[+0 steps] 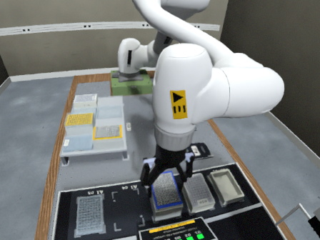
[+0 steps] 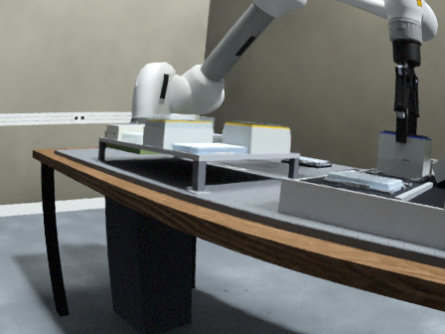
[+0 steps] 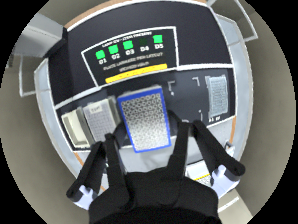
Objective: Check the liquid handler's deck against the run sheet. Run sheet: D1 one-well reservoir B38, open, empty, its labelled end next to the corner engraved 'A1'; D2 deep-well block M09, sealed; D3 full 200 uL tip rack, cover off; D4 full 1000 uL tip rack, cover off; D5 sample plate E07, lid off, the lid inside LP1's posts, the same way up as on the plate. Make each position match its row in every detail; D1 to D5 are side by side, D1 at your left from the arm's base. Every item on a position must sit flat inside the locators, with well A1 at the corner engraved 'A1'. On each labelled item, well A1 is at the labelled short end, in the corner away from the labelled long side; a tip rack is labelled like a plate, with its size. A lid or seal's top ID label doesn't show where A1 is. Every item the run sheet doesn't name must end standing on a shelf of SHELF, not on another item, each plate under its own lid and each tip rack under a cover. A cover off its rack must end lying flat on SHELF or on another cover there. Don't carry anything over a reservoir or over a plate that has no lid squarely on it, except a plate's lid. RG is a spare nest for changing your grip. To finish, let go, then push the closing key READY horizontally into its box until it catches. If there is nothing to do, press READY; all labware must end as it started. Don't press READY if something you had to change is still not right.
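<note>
Right now the blue-rimmed tip rack is 10 mm behind my hand, 10 mm to the right of it and 30 mm below it. Round my hand: cream reservoir 10 mm ahead, 250 mm to the left, 90 mm below; deep-well block 10 mm ahead, 120 mm to the left, 80 mm below; clear sample plate 10 mm behind, 250 mm to the right, 90 mm below.
</note>
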